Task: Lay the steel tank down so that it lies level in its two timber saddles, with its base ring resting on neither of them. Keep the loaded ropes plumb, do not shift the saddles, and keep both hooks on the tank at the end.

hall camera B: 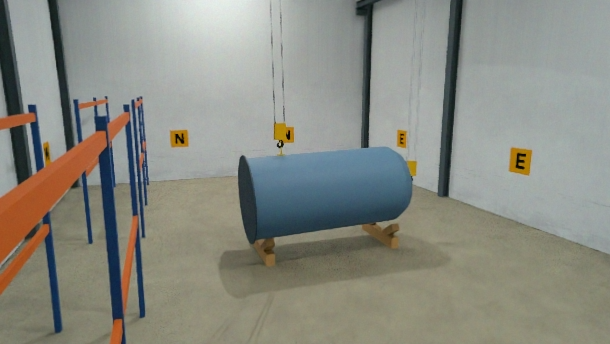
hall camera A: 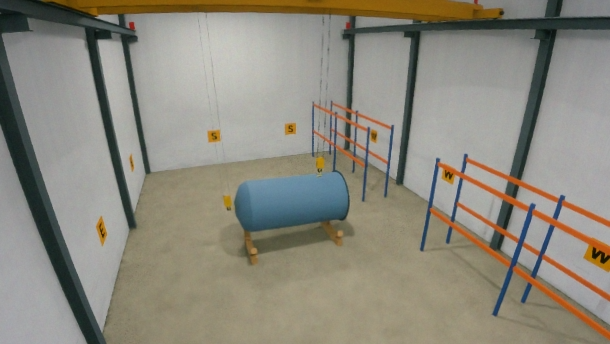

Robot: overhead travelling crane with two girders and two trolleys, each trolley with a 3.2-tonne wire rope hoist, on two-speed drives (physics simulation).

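Observation:
The blue steel tank [hall camera A: 292,201] [hall camera B: 327,192] lies on its side, about level, low over two timber saddles. In hall camera B its dark base ring [hall camera B: 241,197] is at the left, close beside the near-left saddle [hall camera B: 269,257]; contact there is too small to tell. The other saddle [hall camera B: 392,242] is under the domed end. Both saddles [hall camera A: 251,250] [hall camera A: 336,235] also show in hall camera A. One hook [hall camera A: 319,172] [hall camera B: 280,145] is on the lug on top near the base ring. The other hook [hall camera A: 229,207] hangs at the domed end, its lug hidden. Ropes look nearly plumb.
Orange and blue racks [hall camera A: 514,267] [hall camera B: 107,225] stand along the west wall, with another rack [hall camera A: 366,172] farther back. The yellow crane girder [hall camera A: 280,7] spans overhead. Dark steel columns [hall camera A: 107,130] [hall camera B: 450,100] stand along the walls.

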